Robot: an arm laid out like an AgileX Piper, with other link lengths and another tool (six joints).
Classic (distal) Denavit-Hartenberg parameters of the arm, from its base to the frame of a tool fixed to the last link. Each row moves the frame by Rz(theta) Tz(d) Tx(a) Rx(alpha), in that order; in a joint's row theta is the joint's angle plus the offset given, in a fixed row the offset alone. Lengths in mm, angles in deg.
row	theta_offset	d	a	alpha
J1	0	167.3	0	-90
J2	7.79	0	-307.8	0
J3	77.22	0	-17.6	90
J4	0	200.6	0	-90
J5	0	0	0	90
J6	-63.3	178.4	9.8	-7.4
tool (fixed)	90	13.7	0	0
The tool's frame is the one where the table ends.
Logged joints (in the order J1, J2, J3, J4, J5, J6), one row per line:
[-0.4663 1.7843 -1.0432 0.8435 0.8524 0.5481]
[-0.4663 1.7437 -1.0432 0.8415 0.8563 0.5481]
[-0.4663 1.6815 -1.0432 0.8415 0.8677 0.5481]
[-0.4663 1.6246 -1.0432 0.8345 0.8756 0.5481]
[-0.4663 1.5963 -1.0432 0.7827 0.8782 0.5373]
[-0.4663 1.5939 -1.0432 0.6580 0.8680 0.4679]
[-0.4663 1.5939 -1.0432 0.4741 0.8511 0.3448]
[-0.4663 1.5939 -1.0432 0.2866 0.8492 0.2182]
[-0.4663 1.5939 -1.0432 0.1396 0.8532 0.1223]
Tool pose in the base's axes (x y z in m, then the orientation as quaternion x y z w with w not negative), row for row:
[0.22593 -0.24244 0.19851 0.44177 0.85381 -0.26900 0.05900]
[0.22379 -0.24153 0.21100 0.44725 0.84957 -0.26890 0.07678]
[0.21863 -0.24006 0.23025 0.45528 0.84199 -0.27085 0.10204]
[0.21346 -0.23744 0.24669 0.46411 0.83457 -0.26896 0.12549]
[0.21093 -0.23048 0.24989 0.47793 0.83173 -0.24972 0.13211]
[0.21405 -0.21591 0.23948 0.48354 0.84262 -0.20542 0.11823]
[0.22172 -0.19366 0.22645 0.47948 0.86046 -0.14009 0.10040]
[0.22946 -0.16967 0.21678 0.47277 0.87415 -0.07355 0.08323]
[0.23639 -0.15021 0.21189 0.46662 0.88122 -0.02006 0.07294]
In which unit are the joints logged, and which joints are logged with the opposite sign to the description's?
The joints are logged in radians. Opposite sign: J4.
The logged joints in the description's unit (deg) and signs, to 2 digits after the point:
[-26.72 102.23 -59.77 -48.33 48.84 31.40]
[-26.72 99.91 -59.77 -48.21 49.06 31.40]
[-26.72 96.34 -59.77 -48.21 49.72 31.40]
[-26.72 93.08 -59.77 -47.81 50.17 31.40]
[-26.72 91.46 -59.77 -44.85 50.32 30.79]
[-26.72 91.32 -59.77 -37.70 49.73 26.81]
[-26.72 91.32 -59.77 -27.16 48.76 19.76]
[-26.72 91.32 -59.77 -16.42 48.66 12.50]
[-26.72 91.32 -59.77 -8.00 48.88 7.01]

